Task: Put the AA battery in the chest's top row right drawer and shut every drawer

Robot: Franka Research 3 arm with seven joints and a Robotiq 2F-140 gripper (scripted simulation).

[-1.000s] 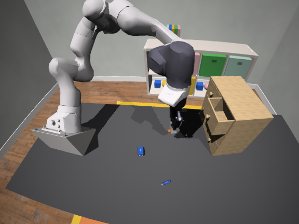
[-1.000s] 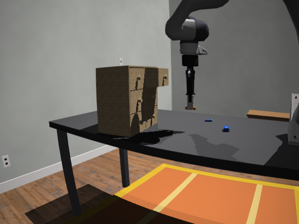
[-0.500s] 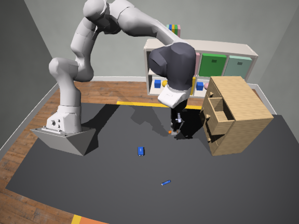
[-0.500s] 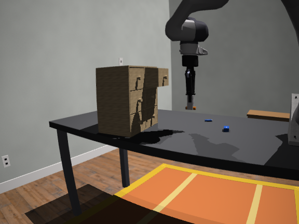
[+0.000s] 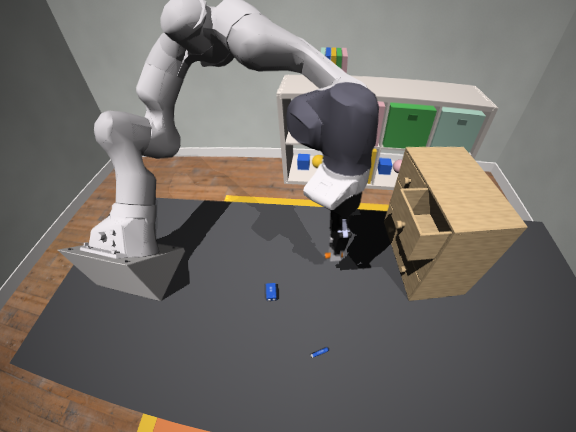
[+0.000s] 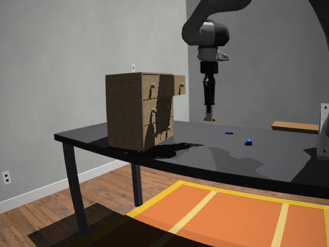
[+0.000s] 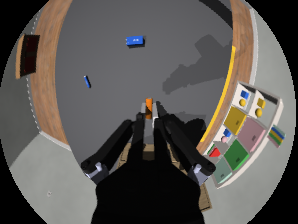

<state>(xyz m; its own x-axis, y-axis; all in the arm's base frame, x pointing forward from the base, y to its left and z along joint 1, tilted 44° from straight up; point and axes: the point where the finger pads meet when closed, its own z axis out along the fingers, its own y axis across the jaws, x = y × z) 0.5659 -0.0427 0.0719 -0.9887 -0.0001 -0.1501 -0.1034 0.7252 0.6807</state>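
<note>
Now: the orange AA battery 30 mm below my hand. Round my hand: blue block-shaped battery: 170 mm behind, 130 mm below, 70 mm to the right; then thin blue cylinder: 220 mm to the right, 130 mm below, 30 mm behind.
</note>
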